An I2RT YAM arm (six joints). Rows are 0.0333 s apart.
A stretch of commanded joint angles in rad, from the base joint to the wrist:
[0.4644 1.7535 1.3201 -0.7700 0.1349 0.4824]
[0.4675 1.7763 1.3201 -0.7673 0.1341 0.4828]
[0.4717 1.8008 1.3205 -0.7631 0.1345 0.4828]
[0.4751 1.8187 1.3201 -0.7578 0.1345 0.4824]
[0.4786 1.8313 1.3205 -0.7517 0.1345 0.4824]
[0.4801 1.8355 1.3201 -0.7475 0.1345 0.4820]
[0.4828 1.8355 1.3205 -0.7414 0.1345 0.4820]
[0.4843 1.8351 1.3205 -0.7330 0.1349 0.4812]
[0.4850 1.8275 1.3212 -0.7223 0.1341 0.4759]
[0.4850 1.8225 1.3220 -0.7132 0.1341 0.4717]
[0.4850 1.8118 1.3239 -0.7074 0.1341 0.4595]
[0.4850 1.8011 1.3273 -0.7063 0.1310 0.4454]
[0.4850 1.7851 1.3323 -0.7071 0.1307 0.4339]
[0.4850 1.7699 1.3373 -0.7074 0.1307 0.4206]
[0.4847 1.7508 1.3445 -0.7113 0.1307 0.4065]
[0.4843 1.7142 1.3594 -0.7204 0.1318 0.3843]
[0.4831 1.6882 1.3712 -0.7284 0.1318 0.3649]
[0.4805 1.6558 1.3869 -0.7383 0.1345 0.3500]
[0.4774 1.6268 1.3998 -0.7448 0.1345 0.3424]
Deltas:
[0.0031 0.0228 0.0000 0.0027 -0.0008 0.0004]
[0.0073 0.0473 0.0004 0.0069 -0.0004 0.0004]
[0.0107 0.0652 0.0000 0.0122 -0.0004 0.0000]
[0.0142 0.0778 0.0004 0.0183 -0.0004 0.0000]
[0.0157 0.0820 0.0000 0.0225 -0.0004 -0.0004]
[0.0184 0.0820 0.0004 0.0286 -0.0004 -0.0004]
[0.0199 0.0816 0.0004 0.0370 0.0000 -0.0012]
[0.0206 0.0740 0.0011 0.0477 -0.0008 -0.0065]
[0.0206 0.0690 0.0019 0.0568 -0.0008 -0.0107]
[0.0206 0.0583 0.0038 0.0626 -0.0008 -0.0229]
[0.0206 0.0476 0.0072 0.0637 -0.0039 -0.0370]
[0.0206 0.0316 0.0122 0.0629 -0.0042 -0.0485]
[0.0206 0.0164 0.0172 0.0626 -0.0042 -0.0618]
[0.0203 -0.0027 0.0244 0.0587 -0.0042 -0.0759]
[0.0199 -0.0393 0.0393 0.0496 -0.0031 -0.0981]
[0.0187 -0.0653 0.0511 0.0416 -0.0031 -0.1175]
[0.0161 -0.0977 0.0668 0.0317 -0.0004 -0.1324]
[0.0130 -0.1267 0.0797 0.0252 -0.0004 -0.1400]

